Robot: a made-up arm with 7 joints.
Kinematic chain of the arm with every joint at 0, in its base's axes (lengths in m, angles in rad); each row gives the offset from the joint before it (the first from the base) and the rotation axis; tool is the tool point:
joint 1: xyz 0 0 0.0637 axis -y
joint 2: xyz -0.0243 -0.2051 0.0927 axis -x
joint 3: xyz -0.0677 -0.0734 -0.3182 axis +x
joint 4: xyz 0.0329 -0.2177 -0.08 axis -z
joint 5: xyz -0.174 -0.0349 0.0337 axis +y
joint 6: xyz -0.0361 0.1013 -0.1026 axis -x
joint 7: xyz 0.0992 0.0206 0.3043 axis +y
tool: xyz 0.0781 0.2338 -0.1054
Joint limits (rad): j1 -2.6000..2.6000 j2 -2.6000..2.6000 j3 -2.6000..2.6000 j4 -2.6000..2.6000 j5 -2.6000..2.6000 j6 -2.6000..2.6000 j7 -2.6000..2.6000
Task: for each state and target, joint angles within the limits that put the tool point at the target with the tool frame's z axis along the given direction. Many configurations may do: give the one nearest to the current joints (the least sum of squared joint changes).
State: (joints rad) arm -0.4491 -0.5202 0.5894 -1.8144 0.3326 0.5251 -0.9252
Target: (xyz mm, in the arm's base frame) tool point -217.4 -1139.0 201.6 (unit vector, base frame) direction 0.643 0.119 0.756
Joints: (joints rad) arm -0.6587 0.4871 -0.0398 -2.4599 1.0234 0.8719 -1.1984
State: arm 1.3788 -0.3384 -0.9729 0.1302 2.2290 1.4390 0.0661
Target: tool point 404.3 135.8 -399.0 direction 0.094 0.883 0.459
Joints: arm 1.5983 -0.6620 -1.0637 0.3609 1.8961 1.5296 -0.2778
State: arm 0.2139 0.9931 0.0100 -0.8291 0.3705 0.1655 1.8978
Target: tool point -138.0 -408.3 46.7 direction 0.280 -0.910 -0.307
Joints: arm 0.2569 1.1375 -0.1478 -0.1886 1.0426 -0.1864 1.8949
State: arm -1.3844 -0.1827 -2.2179 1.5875 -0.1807 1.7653 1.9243
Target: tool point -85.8 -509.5 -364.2 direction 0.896 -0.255 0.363
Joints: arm -1.5866 0.0298 -2.0037 2.0793 0.6765 1.3860 1.5677
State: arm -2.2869 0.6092 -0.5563 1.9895 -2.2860 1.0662 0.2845
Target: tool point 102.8 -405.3 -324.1 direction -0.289 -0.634 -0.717
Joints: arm -2.0746 0.4089 -0.5883 2.1940 -2.1921 1.1724 -0.3373
